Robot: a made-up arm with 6 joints.
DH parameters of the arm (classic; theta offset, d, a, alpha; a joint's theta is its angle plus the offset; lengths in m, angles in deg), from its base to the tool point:
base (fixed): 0 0 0 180
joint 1: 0 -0.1 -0.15 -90
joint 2: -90 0.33 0.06 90
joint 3: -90 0.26 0.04 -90
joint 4: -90 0.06 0.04 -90
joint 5: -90 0.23 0.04 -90
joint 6: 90 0.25 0.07 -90
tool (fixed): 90 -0.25 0 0
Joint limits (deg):
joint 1: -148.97..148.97
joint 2: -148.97..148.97
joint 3: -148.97..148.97
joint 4: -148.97..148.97
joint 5: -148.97..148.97
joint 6: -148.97..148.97
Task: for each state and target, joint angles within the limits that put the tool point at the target. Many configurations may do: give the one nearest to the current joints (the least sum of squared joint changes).
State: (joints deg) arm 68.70 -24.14 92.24 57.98 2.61 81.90
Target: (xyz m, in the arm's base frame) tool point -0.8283 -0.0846 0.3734
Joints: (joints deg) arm 39.97 -53.53 110.52 41.91 -7.09 57.19
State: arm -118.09 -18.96 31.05 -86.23 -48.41 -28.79
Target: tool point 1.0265 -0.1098 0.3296
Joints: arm -132.33 -48.67 46.28 -94.33 -36.32 -38.31
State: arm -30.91 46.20 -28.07 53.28 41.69 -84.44
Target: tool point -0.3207 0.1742 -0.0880
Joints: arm -21.64 51.86 -8.08 43.16 31.44 -75.18
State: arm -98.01 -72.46 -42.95 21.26 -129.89 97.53
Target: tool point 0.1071 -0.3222 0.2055
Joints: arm -95.85 -74.91 -67.50 9.62 -142.18 99.98
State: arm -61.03 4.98 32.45 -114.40 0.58 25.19
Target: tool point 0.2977 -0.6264 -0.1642
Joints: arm -48.80 6.02 22.09 -120.51 -4.53 32.89
